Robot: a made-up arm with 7 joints. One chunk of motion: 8 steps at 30 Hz.
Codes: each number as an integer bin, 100 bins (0 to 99) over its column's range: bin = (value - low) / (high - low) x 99, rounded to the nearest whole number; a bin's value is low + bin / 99 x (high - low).
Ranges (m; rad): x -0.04..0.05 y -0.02..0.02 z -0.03..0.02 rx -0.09..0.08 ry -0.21..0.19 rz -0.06..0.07
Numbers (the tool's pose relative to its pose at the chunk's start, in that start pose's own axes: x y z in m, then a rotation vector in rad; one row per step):
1: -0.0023 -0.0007 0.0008 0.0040 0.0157 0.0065
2: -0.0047 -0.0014 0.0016 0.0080 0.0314 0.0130
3: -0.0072 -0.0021 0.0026 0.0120 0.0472 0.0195
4: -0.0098 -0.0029 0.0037 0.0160 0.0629 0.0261
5: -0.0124 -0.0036 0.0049 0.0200 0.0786 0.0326
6: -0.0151 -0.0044 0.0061 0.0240 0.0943 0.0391
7: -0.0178 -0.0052 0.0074 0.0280 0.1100 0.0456
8: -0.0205 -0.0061 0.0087 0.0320 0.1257 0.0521
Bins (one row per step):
1: 41 48 61 55 56 51
2: 39 46 63 57 60 56
3: 36 44 65 59 64 61
4: 33 42 67 62 68 66
5: 30 41 69 64 71 71
6: 27 39 71 66 75 75
7: 24 37 74 69 79 80
8: 21 34 77 71 83 85

